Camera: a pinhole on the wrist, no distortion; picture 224 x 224 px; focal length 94.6 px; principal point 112.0 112.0 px. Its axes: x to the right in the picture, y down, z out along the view. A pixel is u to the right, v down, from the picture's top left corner.
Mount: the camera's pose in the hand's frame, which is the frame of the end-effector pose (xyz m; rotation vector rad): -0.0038 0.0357 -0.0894 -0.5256 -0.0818 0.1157
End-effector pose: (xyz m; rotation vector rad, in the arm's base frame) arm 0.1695 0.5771 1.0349 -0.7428 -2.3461 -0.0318
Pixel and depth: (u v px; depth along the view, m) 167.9 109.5 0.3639
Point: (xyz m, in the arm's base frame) 0.0449 0.9114 0.9129
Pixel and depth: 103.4 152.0 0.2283
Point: 0.2896 0.7522 0.9167
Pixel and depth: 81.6 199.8 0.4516
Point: 0.5767 0.9799 0.7292
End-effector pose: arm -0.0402 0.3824 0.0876 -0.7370 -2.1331 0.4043
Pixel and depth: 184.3 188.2 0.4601
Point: -0.0482 1.0306 -0.1603
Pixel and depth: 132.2 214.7 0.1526
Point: 0.0867 0.5822 -0.0222
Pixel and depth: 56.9 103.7 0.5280
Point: -0.0811 0.3124 -0.4701
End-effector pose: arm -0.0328 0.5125 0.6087 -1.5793 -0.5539 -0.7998
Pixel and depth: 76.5 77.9 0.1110
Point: -0.0253 0.5328 0.5341
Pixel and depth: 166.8 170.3 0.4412
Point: 0.4981 0.5732 0.3960
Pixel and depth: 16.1 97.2 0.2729
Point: -0.1286 0.6743 0.3088
